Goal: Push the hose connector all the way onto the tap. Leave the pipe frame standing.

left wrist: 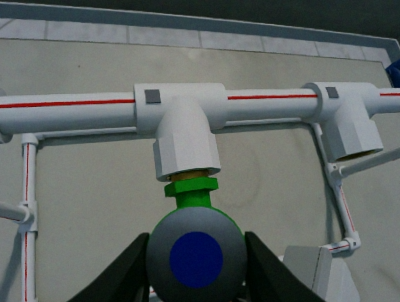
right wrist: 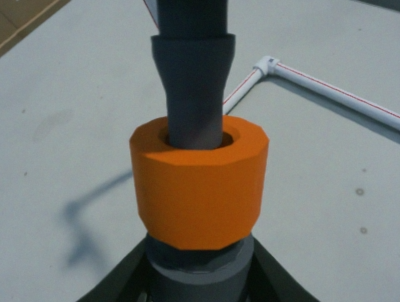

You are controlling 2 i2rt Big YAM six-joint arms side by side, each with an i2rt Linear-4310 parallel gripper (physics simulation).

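Places are measured from the left arm's base along level axes (x ahead, y left, z up), in millimetres.
Pixels of known places: left gripper, fingertip midpoint: (left wrist: 197, 244); right gripper, fingertip midpoint: (right wrist: 199, 249).
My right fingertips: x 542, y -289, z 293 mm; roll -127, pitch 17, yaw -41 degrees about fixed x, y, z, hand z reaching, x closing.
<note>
Ahead of a thing's pixels: the offset from my right fingertips to its top centre. "*": to the spot under its first point.
The green tap {dx +72, dy +24, dz +111 mm} (left wrist: 194, 199) with a round grey and blue cap is fixed in a white tee of the pipe frame (left wrist: 272, 104) (right wrist: 335, 92). The frame stands. My left gripper (left wrist: 197, 244) is shut on the tap, one finger on each side of the cap. In the right wrist view the tap's dark grey spout {* dx +26, dy +4, dz +59 mm} (right wrist: 195, 95) points down, its tip at the mouth of the orange hose connector {dx +8, dy -1, dz +54 mm} (right wrist: 199, 200), inside the hole, with a gap showing around it. How deep it sits is hidden. My right gripper (right wrist: 199, 249) is shut on the connector's grey lower part, below the orange collar.
A second white tee outlet {* dx +111, dy -84, dz +118 mm} (left wrist: 355, 132) faces forward to the right of the tap. Thin frame pipes run low on both sides. A pale angular block (left wrist: 306, 270) is at the lower right, a blue object (left wrist: 395, 75) at the right edge. A cardboard surface (right wrist: 20, 22) shows at the upper left.
</note>
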